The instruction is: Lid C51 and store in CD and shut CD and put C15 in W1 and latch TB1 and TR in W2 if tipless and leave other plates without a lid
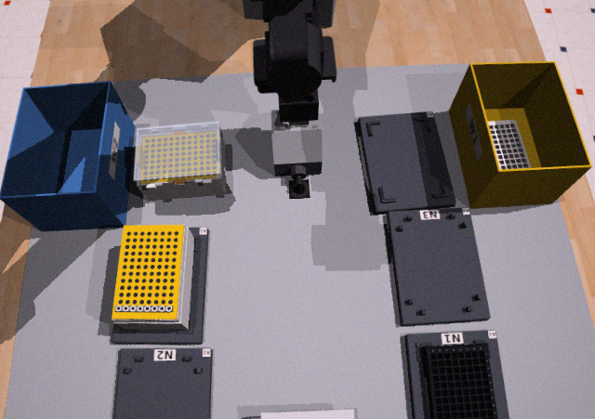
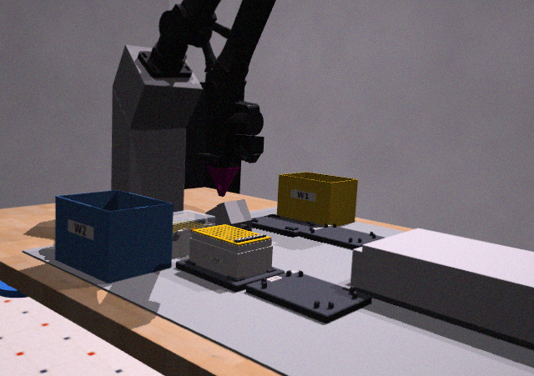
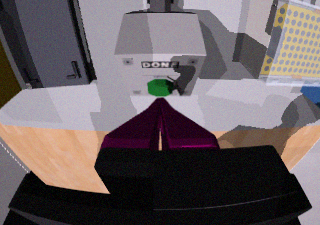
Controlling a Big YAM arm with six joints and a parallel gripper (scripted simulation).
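Now: hand 30 mm above the green DONE key. Round my hand: tip rack TR: 230 mm ahead, 200 mm to the right, 40 mm below; then lid park LP: 170 mm to the left, 90 mm below, 50 mm ahead; then nest N3: 220 mm ahead, 190 mm to the left, 90 mm below.
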